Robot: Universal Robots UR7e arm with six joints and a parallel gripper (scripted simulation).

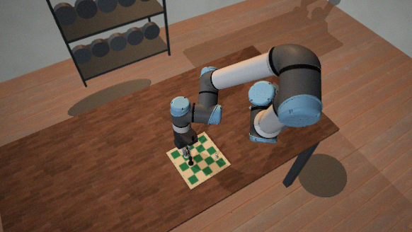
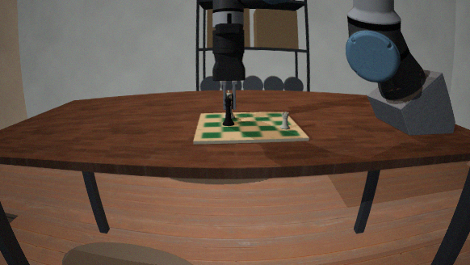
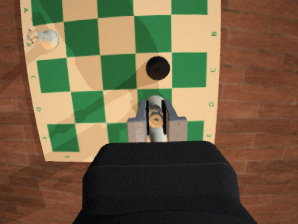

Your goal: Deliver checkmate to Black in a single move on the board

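The black king lies 4 cm to the left of my hand and 1 cm below it. From my hand the other things lie so: white rook 13 cm behind, 5 cm to the left, 3 cm below; green-and-cream chessboard 5 cm below, 5 cm behind, 3 cm to the left.
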